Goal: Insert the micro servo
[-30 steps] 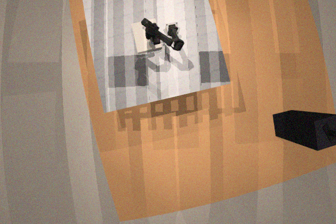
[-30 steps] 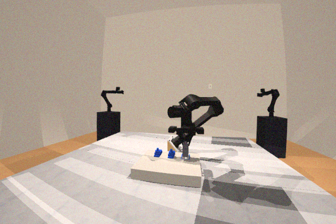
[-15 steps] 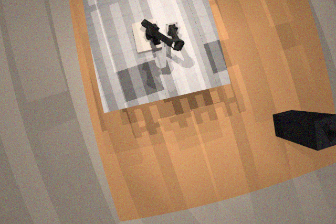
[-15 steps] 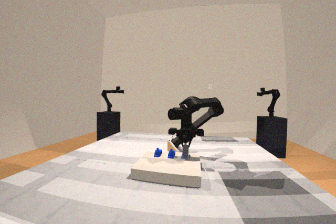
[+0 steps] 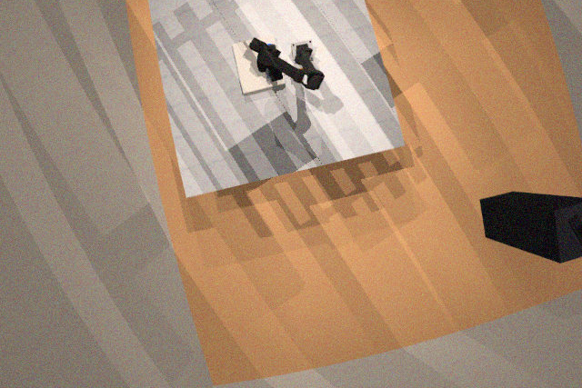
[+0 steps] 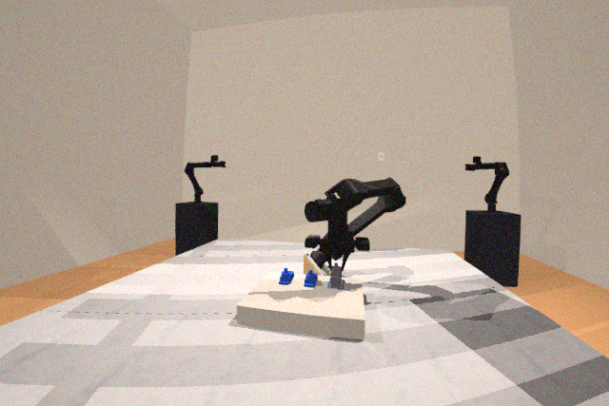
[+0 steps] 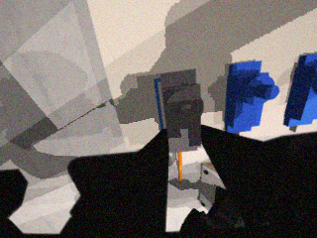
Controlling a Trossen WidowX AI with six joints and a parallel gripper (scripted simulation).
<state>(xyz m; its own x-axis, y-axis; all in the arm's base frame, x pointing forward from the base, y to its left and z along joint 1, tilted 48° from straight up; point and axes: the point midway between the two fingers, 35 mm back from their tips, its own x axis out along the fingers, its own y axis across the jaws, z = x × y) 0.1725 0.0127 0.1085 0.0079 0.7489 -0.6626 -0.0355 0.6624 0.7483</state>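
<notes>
Right now my gripper tip is 13 cm short of the cream deck, 7 cm to the left of it and 6 cm above it.
</notes>
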